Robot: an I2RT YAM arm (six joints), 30 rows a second.
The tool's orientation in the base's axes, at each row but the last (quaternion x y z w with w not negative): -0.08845 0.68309 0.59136 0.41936; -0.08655 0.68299 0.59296 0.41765; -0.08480 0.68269 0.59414 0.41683; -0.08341 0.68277 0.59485 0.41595; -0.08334 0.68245 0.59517 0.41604; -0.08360 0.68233 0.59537 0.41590; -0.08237 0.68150 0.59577 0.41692; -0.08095 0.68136 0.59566 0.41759; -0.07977 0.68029 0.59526 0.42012; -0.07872 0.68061 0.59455 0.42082; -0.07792 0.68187 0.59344 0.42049; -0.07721 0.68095 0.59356 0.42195
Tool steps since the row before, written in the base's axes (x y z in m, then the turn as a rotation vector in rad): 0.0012 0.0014 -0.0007 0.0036 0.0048 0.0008; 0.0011 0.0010 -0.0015 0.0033 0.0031 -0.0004; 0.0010 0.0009 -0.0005 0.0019 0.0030 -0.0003; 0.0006 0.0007 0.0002 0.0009 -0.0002 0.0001; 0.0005 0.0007 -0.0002 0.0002 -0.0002 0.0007; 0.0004 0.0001 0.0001 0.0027 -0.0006 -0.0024; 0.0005 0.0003 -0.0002 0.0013 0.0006 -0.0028; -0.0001 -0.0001 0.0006 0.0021 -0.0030 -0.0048; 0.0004 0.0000 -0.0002 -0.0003 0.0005 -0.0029; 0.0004 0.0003 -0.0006 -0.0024 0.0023 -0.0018; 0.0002 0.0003 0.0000 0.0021 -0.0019 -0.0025; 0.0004 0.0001 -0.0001 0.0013 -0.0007 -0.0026
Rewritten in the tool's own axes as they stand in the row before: 0.0002 -0.0009 0.0018 -0.0010 -0.0003 0.0060; 0.0007 -0.0015 0.0013 -0.0007 -0.0014 0.0043; 0.0000 -0.0007 0.0012 0.0001 -0.0005 0.0035; -0.0003 0.0000 0.0009 -0.0007 -0.0005 0.0003; 0.0001 -0.0003 0.0008 -0.0007 0.0003 0.0000; -0.0003 -0.0001 0.0003 -0.0004 -0.0036 0.0006; -0.0001 -0.0004 0.0005 0.0013 -0.0027 0.0010; -0.0004 0.0005 -0.0001 0.0007 -0.0057 -0.0019; -0.0001 -0.0004 0.0002 0.0023 -0.0018 0.0001; 0.0003 -0.0006 0.0004 0.0036 0.0008 0.0008; 0.0000 0.0000 0.0004 -0.0004 -0.0037 -0.0008; -0.0001 -0.0003 0.0003 0.0006 -0.0029 -0.0001
